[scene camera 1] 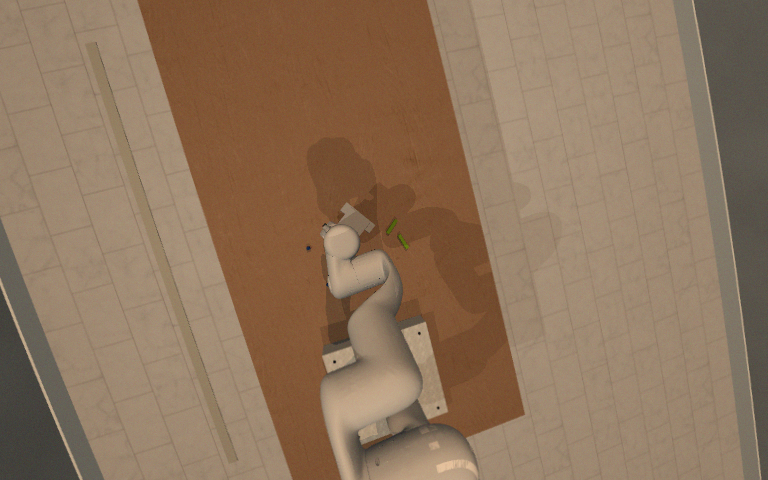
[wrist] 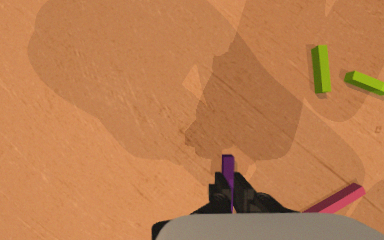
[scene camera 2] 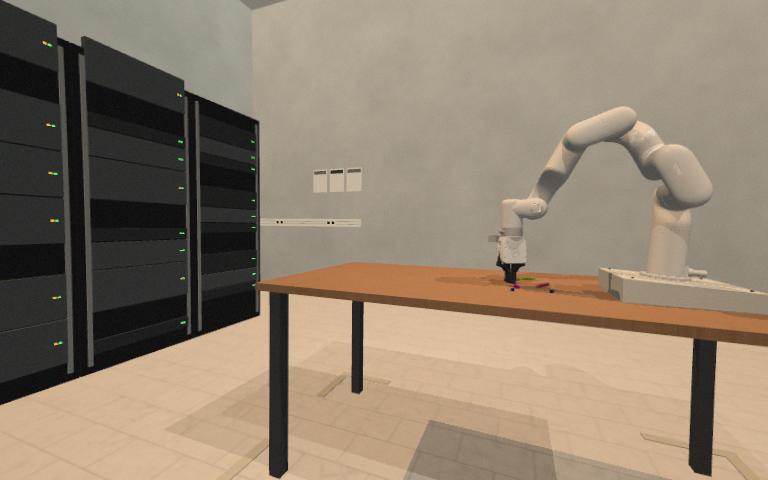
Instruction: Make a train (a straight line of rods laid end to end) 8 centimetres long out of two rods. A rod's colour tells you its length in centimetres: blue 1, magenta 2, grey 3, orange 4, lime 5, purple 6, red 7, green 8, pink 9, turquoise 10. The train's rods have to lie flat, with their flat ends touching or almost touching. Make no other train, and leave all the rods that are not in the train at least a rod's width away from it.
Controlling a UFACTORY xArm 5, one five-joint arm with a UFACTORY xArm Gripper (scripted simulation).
Scene:
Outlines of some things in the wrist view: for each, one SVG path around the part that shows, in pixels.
A pink rod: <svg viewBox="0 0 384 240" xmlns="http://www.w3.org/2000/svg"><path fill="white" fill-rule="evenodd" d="M366 192L363 186L352 183L301 213L335 213L364 196Z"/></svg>

